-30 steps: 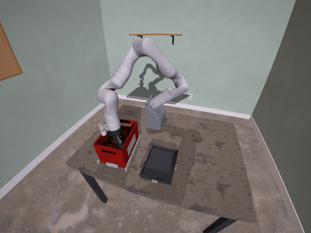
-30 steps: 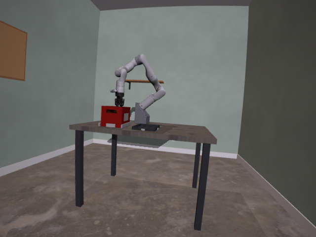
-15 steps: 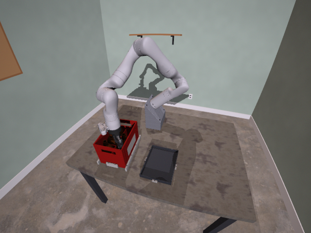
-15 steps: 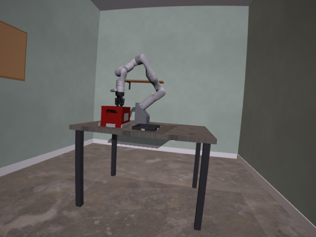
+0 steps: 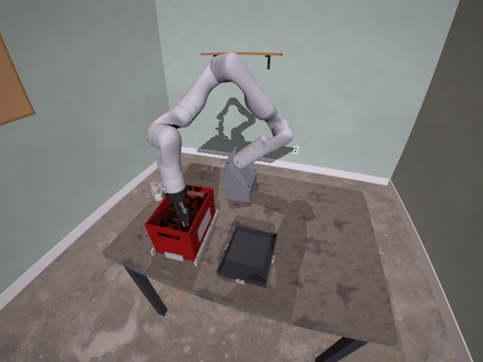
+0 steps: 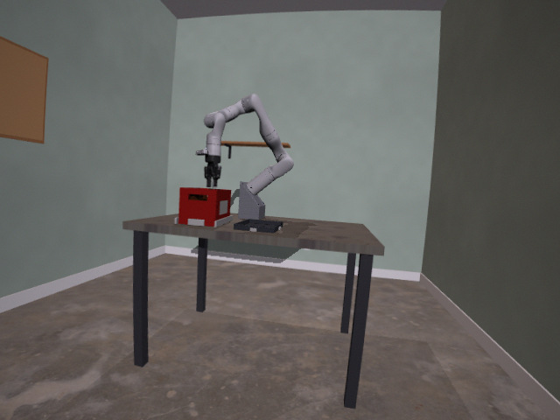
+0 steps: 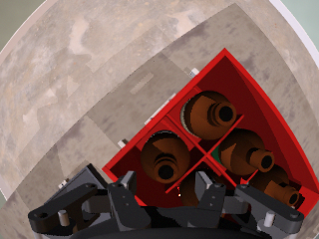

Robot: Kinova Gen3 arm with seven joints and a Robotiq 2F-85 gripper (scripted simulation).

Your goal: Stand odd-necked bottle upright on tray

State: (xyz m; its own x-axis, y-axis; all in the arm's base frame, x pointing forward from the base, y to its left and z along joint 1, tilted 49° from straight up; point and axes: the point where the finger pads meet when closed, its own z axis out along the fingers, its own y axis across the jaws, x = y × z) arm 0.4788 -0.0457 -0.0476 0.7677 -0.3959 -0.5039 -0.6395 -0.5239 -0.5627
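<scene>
My hand is 8 cm past the crate, 6 cm to the left of it and 11 cm above it. The rest, counted from my hand: dark tray 5 cm behind, 24 cm to the left, 19 cm below.
</scene>
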